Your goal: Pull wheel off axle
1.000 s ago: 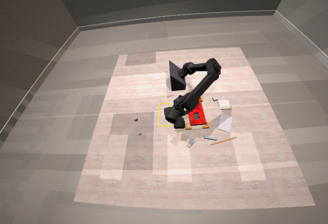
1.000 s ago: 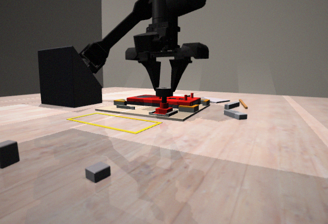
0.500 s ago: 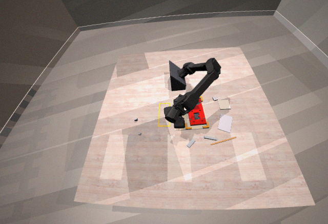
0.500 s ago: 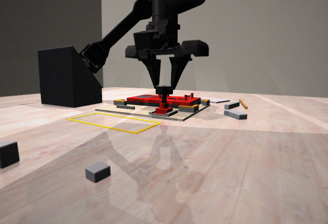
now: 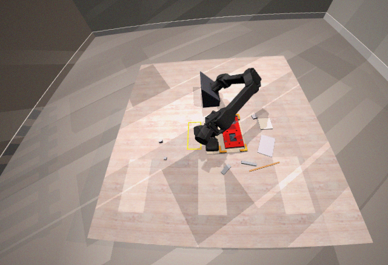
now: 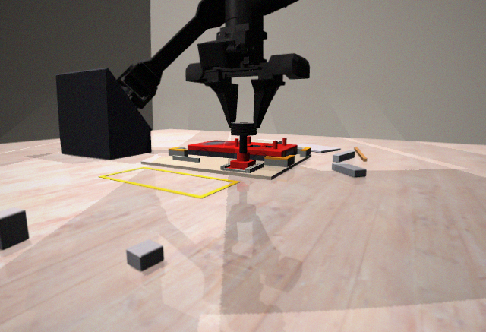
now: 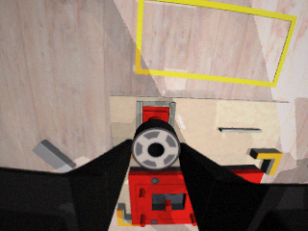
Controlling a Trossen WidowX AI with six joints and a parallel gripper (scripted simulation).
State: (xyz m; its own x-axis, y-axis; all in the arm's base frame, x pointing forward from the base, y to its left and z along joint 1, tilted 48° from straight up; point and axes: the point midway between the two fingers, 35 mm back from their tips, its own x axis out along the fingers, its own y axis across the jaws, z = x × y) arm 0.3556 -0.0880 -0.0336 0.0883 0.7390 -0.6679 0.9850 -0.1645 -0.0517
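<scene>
Now: the dark upright axle 30 mm below my gripper tip. Round my gripper tip: black wheel right at my gripper tip.
</scene>
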